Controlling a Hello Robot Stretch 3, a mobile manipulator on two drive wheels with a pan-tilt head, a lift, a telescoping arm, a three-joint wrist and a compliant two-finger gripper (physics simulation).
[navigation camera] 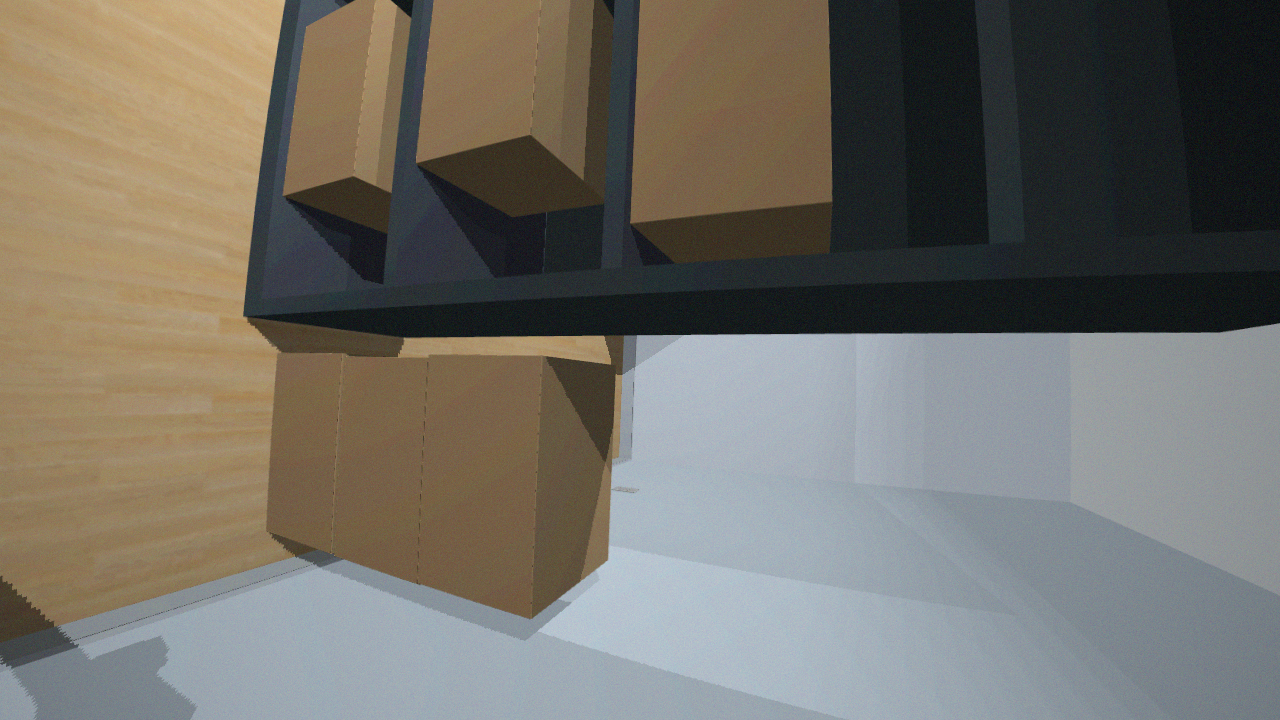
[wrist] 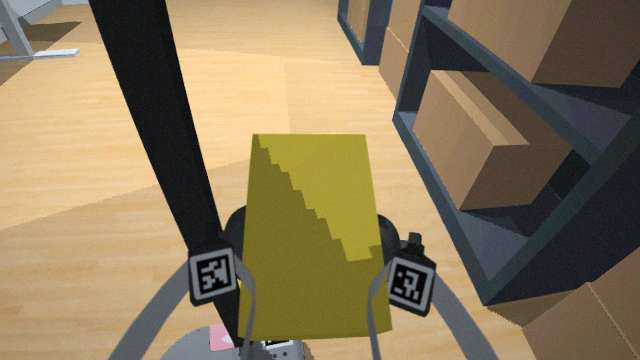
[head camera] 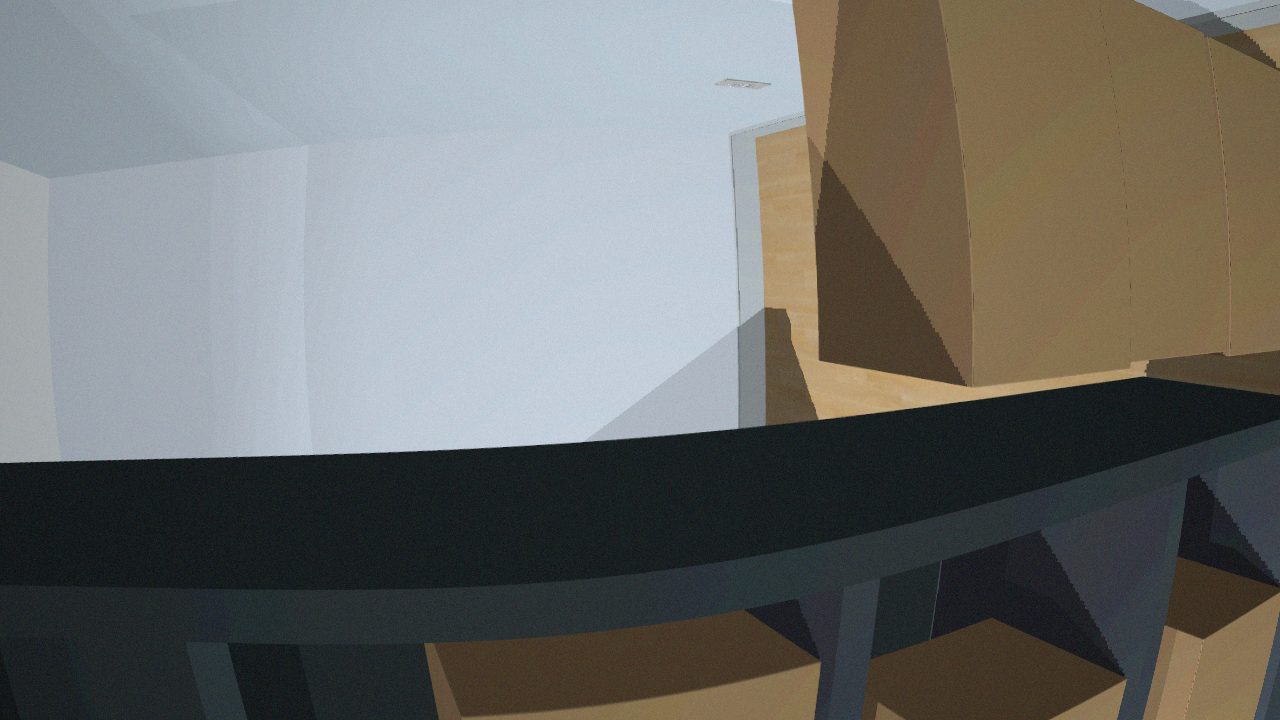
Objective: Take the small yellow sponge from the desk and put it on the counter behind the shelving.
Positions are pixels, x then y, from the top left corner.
gripper: wrist 311, 235; not seen in the navigation camera view (out of frame); not seen in the head camera view (out of frame)
yellow sponge: wrist 312, 244; not seen in the navigation camera view (out of frame); not seen in the head camera view (out of frame)
same spot on dark shelving unit: (head camera: 305, 579) = (navigation camera: 918, 285)
